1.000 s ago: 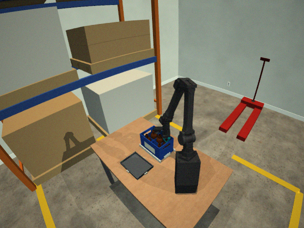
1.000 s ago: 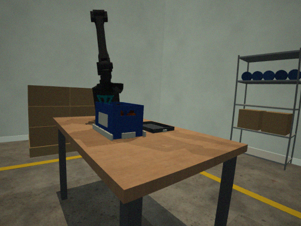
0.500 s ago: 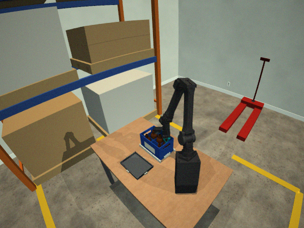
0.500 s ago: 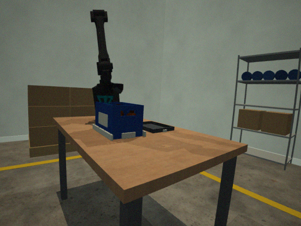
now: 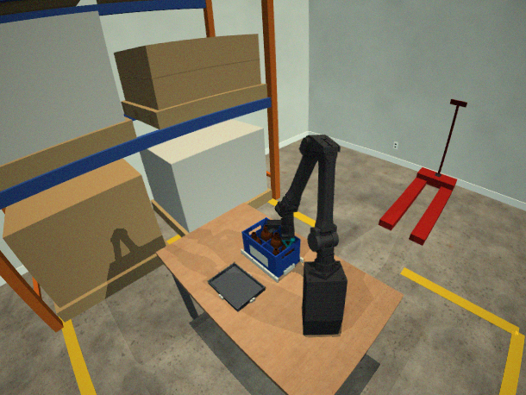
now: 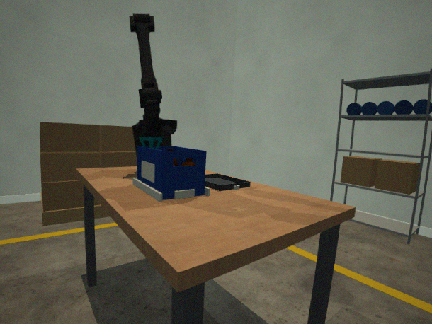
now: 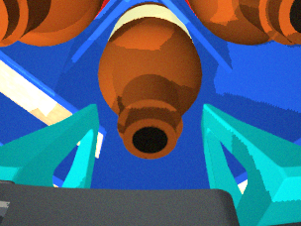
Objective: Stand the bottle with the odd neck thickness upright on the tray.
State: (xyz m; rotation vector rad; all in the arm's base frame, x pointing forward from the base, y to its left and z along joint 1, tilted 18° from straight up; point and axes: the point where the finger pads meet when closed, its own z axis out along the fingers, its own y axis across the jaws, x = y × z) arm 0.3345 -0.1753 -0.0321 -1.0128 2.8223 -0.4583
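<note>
My gripper is now 90 mm short of the crate, 40 mm to the right of it and 70 mm above it. Also, from my hand: bottle: 190 mm ahead, 70 mm to the left, 60 mm below; dark tray: 100 mm ahead, 320 mm to the left, 140 mm below.
</note>
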